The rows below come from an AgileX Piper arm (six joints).
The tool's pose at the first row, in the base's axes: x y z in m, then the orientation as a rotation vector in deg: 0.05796, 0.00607, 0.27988, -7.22, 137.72, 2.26
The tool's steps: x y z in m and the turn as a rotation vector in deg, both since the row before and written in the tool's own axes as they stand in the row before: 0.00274, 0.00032, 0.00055, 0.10, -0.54, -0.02; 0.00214, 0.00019, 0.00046, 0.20, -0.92, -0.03; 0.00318, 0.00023, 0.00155, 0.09, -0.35, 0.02; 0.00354, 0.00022, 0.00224, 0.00, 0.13, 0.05; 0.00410, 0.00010, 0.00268, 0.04, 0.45, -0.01; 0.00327, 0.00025, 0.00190, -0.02, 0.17, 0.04; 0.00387, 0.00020, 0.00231, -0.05, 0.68, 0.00; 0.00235, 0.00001, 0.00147, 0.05, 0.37, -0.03; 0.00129, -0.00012, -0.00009, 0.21, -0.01, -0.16; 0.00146, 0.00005, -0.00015, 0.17, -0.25, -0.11
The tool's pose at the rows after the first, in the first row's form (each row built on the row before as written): 0.05627, 0.00620, 0.27763, -7.17, 137.18, 2.16; 0.05500, 0.00625, 0.27584, -7.07, 136.26, 1.96; 0.05375, 0.00632, 0.27252, -6.99, 135.91, 1.88; 0.05274, 0.00639, 0.26845, -6.94, 136.04, 1.90; 0.05164, 0.00633, 0.26368, -6.95, 136.49, 1.82; 0.05055, 0.00643, 0.26005, -6.92, 136.66, 1.85; 0.04930, 0.00646, 0.25572, -6.97, 137.34, 1.87; 0.04857, 0.00637, 0.25305, -7.00, 137.71, 1.78; 0.04757, 0.00614, 0.25225, -7.09, 137.69, 1.45; 0.04639, 0.00606, 0.25138, -7.13, 137.43, 1.21
